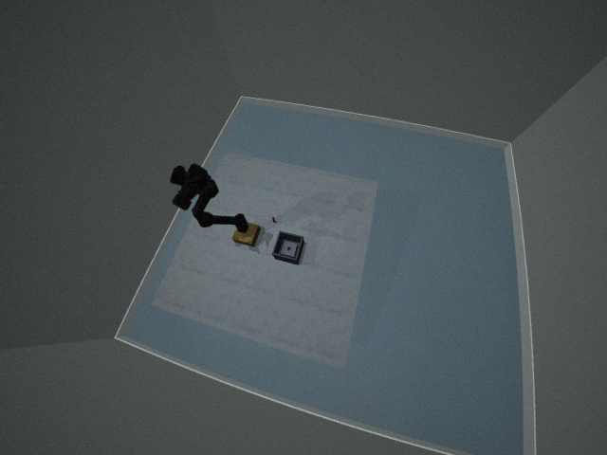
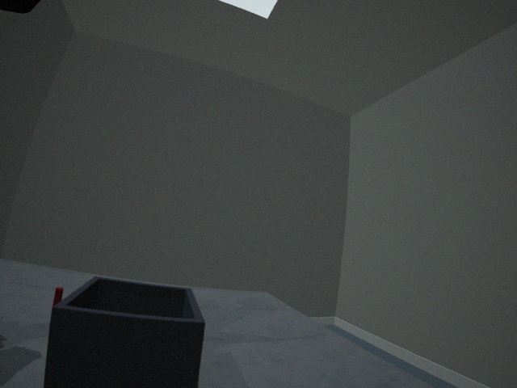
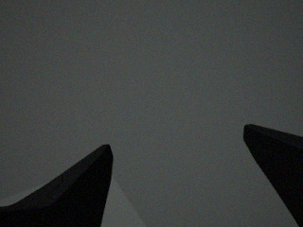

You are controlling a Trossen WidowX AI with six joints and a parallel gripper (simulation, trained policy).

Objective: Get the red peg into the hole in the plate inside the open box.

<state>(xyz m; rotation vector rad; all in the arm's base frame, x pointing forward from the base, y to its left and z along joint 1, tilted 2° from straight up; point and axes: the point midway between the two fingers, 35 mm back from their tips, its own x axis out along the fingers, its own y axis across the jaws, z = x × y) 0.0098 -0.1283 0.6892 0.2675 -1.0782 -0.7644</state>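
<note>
The red peg lies 13 cm ahead of my gripper tip, 27 cm to the left of it and 75 cm below it. Round my gripper tip: pale plate 30 cm ahead, 8 cm to the left, 75 cm below.
</note>
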